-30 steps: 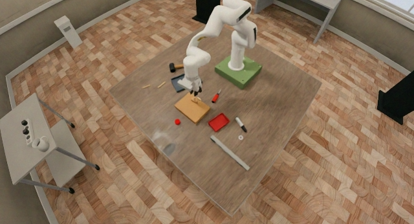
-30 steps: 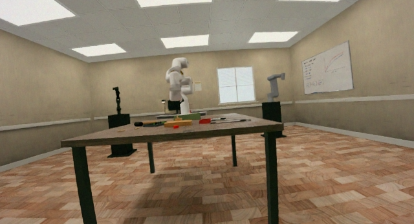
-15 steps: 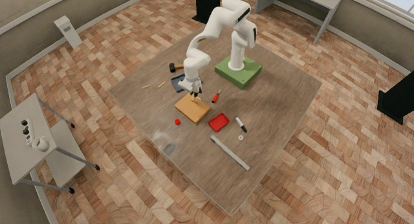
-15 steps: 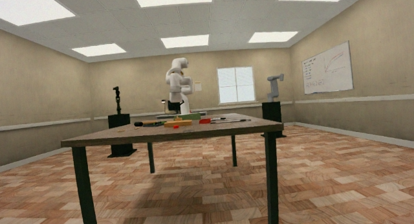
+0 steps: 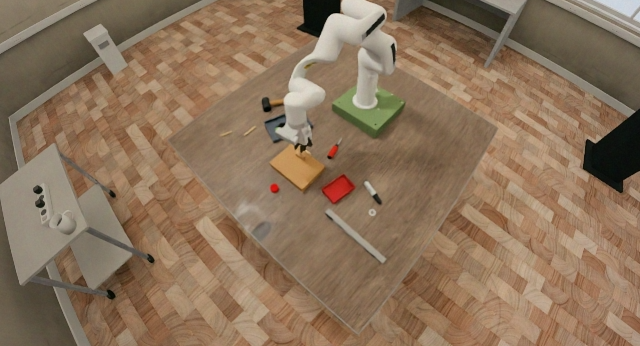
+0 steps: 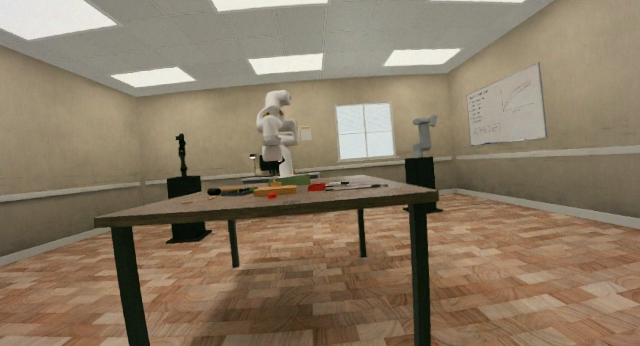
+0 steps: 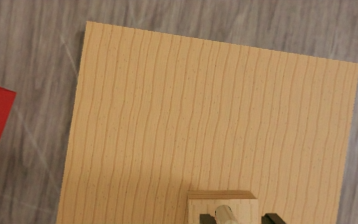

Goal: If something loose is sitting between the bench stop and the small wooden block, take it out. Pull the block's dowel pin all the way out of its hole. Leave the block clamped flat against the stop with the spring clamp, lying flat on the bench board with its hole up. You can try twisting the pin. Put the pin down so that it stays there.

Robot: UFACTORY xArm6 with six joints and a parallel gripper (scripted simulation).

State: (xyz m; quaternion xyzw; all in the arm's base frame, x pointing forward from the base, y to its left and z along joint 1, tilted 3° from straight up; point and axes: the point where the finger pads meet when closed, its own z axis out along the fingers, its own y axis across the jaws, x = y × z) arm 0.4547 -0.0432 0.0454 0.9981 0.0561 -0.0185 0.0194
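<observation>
My gripper is now 6 cm above the dowel pin. The rest, counted from my hand: tan bench board (9 cm below, 4 cm ahead, 1 cm to the left); red cap (18 cm ahead, 11 cm below); small wooden block (8 cm below).
</observation>
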